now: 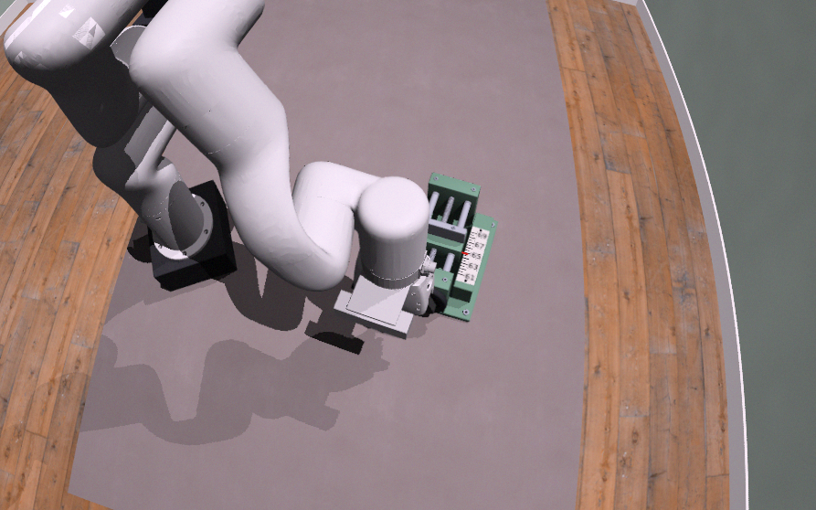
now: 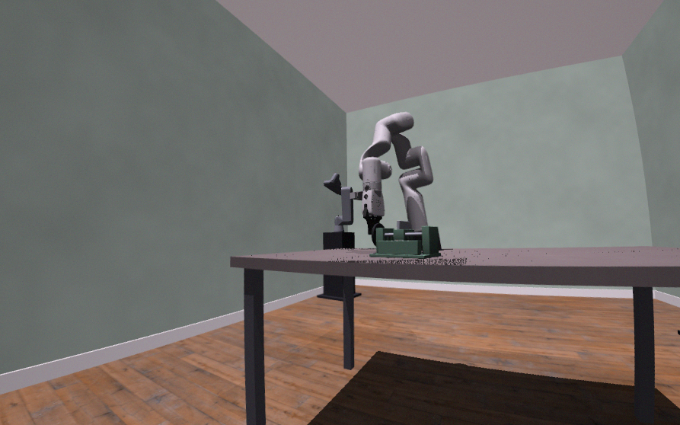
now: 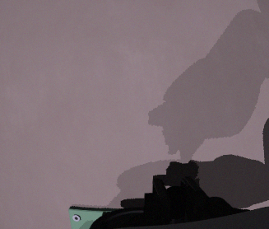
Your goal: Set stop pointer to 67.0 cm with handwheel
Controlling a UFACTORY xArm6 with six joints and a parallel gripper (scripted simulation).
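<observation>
The black handwheel lies 10 mm ahead of my hand, 20 mm to the left of it and 10 mm below it. Also, from my hand: stop block (50 mm ahead, 140 mm to the left, 10 mm below).
</observation>
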